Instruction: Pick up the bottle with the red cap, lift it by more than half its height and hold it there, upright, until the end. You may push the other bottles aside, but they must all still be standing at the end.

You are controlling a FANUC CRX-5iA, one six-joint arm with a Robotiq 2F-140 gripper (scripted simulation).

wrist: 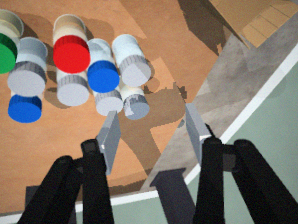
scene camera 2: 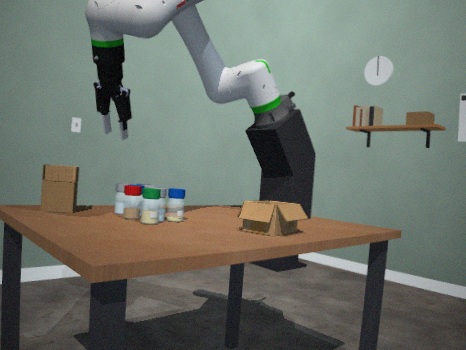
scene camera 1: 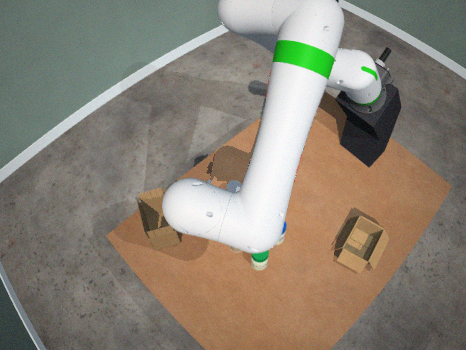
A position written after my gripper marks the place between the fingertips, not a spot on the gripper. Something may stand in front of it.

Note:
In view: my gripper (scene camera 2: pixel 116 135), a red-capped bottle (wrist: pixel 71 54) and a cardboard box (scene camera 1: pixel 161 237).
My gripper is seen too in the wrist view (wrist: pixel 152 119).

